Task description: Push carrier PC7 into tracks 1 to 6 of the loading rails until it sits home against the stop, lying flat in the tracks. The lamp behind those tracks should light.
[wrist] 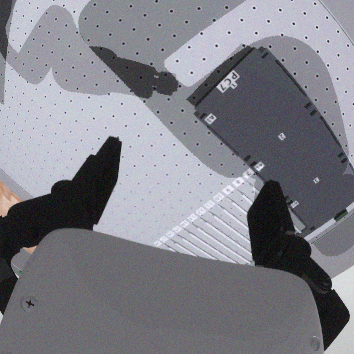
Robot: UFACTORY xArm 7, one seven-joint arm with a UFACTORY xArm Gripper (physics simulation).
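Places are measured from the arm's base along level axes (x back, y right, z up), in centimetres.
Where they show: gripper, fingertip midpoint: (190,178).
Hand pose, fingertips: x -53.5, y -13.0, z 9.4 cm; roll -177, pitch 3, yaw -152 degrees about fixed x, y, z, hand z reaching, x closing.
Each offset is from my fingertips to the top centre of the thing. "pt": to the spot under its first point. Level surfaces: height alone.
Carrier PC7 {dx -15.9, dy -4.6, dz -17.1 cm} (295,120) is a dark grey slab at the right of the wrist view, with its labelled end toward the top. Its lower part covers the tracks at the right end of the loading rails {pt dx -17.4, dy +11.1, dz -19.7 cm} (227,212); whether it lies fully flat or touches the stop cannot be told. A small dark green piece {pt dx -32.5, dy -5.6, dz -17.9 cm} (341,215) shows at the pale edge beyond its lower end; whether it is a lit lamp is unclear. My gripper (190,178) is open and empty. Its right finger overlaps the carrier's lower left edge in the view; contact cannot be told.
A perforated pale board {dz -20.0 cm} (145,170) extends left and above the carrier, with dark shadows across it. Numbered white labels {pt dx -14.1, dy +14.9, dz -20.0 cm} (199,211) run along the near ends of the rails. A strip of wood-coloured surface (6,202) shows at the far left.
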